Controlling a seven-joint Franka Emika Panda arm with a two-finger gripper.
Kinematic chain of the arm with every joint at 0, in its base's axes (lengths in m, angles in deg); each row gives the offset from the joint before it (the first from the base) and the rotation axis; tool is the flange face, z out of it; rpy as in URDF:
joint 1: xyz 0 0 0.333 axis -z
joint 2: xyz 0 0 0 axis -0.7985 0.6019 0
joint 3: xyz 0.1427 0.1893 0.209 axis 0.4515 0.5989 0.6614
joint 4: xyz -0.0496 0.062 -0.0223 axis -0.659 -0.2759 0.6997
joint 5: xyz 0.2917 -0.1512 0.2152 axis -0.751 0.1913 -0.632
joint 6: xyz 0 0 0 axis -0.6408 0.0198 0.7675
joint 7: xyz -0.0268 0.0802 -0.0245 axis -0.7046 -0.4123 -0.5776
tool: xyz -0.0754 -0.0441 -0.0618 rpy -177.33 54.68 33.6
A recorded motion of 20 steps. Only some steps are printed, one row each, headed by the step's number.
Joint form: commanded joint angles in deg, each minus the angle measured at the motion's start. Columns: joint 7, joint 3, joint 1, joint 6, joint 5, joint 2, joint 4.
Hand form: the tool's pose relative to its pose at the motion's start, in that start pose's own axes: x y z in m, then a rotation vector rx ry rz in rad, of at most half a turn. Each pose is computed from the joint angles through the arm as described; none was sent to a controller.
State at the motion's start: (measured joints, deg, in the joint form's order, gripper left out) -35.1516 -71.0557 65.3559 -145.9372 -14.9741 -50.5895 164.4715
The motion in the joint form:
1: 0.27 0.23 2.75 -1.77 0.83 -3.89 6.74
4: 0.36 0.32 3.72 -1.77 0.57 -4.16 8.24
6: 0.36 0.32 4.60 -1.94 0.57 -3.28 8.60
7: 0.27 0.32 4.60 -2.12 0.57 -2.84 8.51
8: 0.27 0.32 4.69 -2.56 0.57 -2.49 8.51
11: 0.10 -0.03 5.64 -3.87 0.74 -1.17 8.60
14: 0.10 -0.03 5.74 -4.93 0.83 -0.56 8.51
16: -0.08 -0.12 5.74 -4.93 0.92 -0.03 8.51
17: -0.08 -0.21 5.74 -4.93 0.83 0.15 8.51
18: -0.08 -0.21 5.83 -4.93 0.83 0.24 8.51
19: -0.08 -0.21 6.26 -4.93 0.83 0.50 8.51
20: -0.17 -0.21 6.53 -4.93 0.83 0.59 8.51
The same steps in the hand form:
1: -0.0115 0.0342 0.0184 -0.0185 -0.0127 0.0407
4: -0.0130 0.0432 0.0286 -0.0256 -0.0342 0.0584
6: -0.0088 0.0492 0.0394 -0.0350 -0.0512 0.0727
7: -0.0075 0.0483 0.0423 -0.0366 -0.0537 0.0709
8: -0.0058 0.0482 0.0448 -0.0357 -0.0524 0.0722
11: 0.0034 0.0560 0.0559 -0.0380 -0.0542 0.0894
14: 0.0068 0.0551 0.0592 -0.0345 -0.0454 0.0900
16: 0.0079 0.0553 0.0640 -0.0403 -0.0528 0.0873
17: 0.0084 0.0558 0.0657 -0.0406 -0.0564 0.0894
18: 0.0089 0.0564 0.0665 -0.0414 -0.0578 0.0909
19: 0.0109 0.0597 0.0690 -0.0435 -0.0622 0.0982
20: 0.0120 0.0618 0.0700 -0.0441 -0.0640 0.1013

